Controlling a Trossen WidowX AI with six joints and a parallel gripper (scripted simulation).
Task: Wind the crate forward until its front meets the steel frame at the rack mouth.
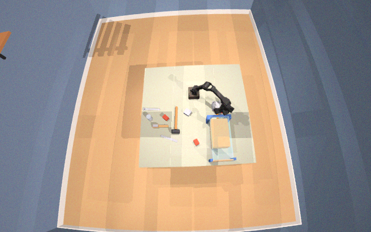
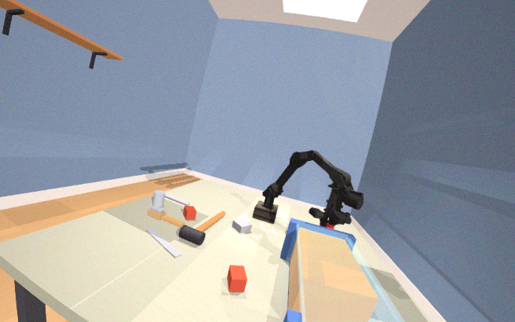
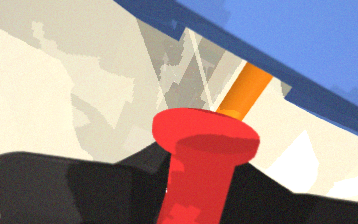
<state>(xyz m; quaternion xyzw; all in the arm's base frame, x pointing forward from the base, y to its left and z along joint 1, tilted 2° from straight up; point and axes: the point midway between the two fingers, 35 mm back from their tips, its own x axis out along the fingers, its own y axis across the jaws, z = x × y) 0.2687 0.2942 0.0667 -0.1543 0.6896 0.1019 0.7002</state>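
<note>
My gripper tip is 4 cm past the crank arm, 1 cm to the left of it and 1 cm above it. Also, from my gripper tip: blue steel frame: 6 cm ahead, 3 cm to the right, 1 cm below; white hand winch: 11 cm behind, 5 cm to the right, 8 cm below; red knob: 2 cm above.
</note>
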